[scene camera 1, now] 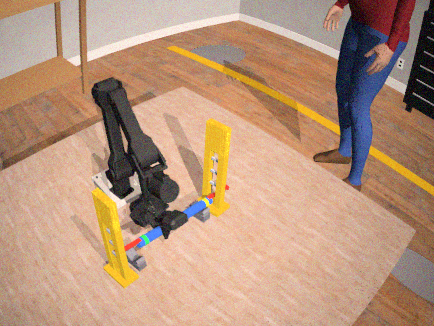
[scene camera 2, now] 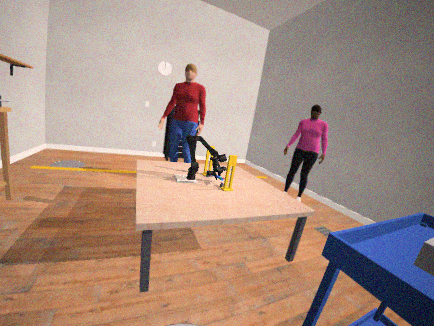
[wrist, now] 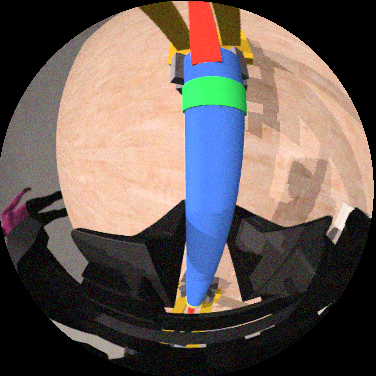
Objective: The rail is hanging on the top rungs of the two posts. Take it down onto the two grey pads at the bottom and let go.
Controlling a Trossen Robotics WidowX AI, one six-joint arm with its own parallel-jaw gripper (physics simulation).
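The blue rail, with red end rods and green and yellow bands, runs between the two yellow posts, low near their feet and below the rungs. Its red ends reach into the posts. My gripper is shut on the middle of the rail. The near grey pad and the far grey pad lie beneath the rail's ends. In the wrist view the near pad shows on both sides of the blue end. Whether the rail touches the pads cannot be told.
The posts stand on the wooden table, in front of the arm's pale base. A person in red stands behind the table, one in pink to its right. A blue cart stands at front right.
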